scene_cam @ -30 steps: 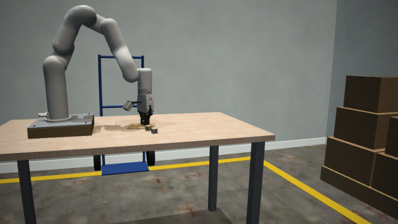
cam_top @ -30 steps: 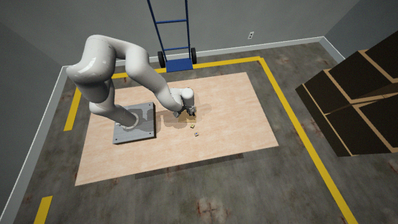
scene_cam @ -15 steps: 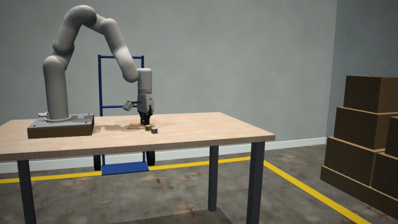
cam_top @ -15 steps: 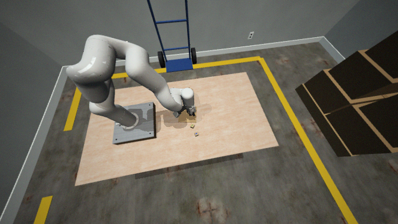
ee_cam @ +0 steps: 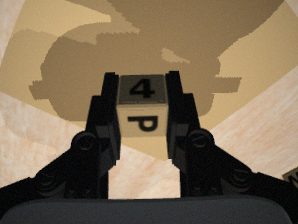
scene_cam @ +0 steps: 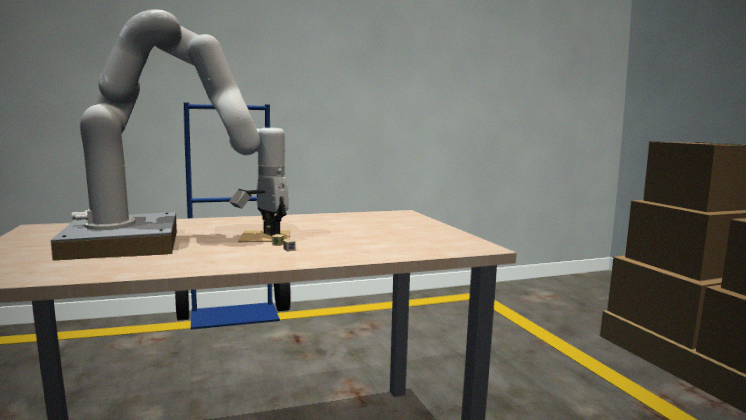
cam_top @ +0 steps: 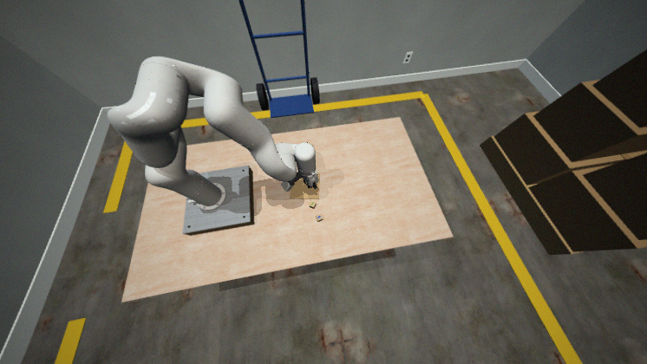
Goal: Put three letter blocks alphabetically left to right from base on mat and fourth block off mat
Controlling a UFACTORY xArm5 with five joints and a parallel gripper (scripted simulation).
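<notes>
Right now the tan mat is 2 cm behind my hand and 2 cm below it. Also, from my hand: block 6 cm ahead, 21 cm to the left, 1 cm below.
</notes>
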